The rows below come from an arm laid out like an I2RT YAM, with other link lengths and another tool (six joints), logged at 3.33 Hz.
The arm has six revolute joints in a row. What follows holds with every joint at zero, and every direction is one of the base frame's.
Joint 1 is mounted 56.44 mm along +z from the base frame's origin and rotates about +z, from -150.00 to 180.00 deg.
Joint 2 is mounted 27.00 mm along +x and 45.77 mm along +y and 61.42 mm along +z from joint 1 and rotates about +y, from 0.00 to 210.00 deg.
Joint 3 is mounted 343.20 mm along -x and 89.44 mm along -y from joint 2 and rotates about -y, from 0.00 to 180.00 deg.
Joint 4 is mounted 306.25 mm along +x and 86.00 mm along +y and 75.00 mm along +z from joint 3 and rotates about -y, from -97.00 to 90.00 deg.
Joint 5 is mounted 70.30 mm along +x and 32.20 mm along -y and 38.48 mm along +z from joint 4 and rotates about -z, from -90.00 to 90.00 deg.
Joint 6 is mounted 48.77 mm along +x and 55.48 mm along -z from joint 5 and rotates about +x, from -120.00 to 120.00 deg.
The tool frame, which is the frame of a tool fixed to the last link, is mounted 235.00 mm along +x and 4.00 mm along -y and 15.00 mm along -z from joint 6; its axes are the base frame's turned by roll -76.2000, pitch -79.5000 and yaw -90.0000 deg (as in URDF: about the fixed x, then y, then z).
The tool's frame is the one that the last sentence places.
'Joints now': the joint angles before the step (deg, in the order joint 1, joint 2, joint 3, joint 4, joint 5, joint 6). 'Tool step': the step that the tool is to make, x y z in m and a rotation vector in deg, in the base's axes. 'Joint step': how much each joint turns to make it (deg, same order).
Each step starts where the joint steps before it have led.
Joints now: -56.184, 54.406, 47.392, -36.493, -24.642, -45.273
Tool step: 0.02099, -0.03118, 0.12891, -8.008, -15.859, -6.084
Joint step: -0.081, -4.651, 5.475, 10.226, 0.219, 11.612
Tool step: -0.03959, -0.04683, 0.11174, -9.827, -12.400, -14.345
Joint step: -0.039, -4.561, 2.262, 11.018, 12.660, 8.614
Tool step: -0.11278, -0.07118, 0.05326, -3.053, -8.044, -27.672
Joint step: 0.052, 1.037, 2.613, 5.363, 27.555, 5.829
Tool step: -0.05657, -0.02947, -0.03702, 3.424, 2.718, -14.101
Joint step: 0.002, 3.121, -1.908, 0.747, 14.102, -0.250
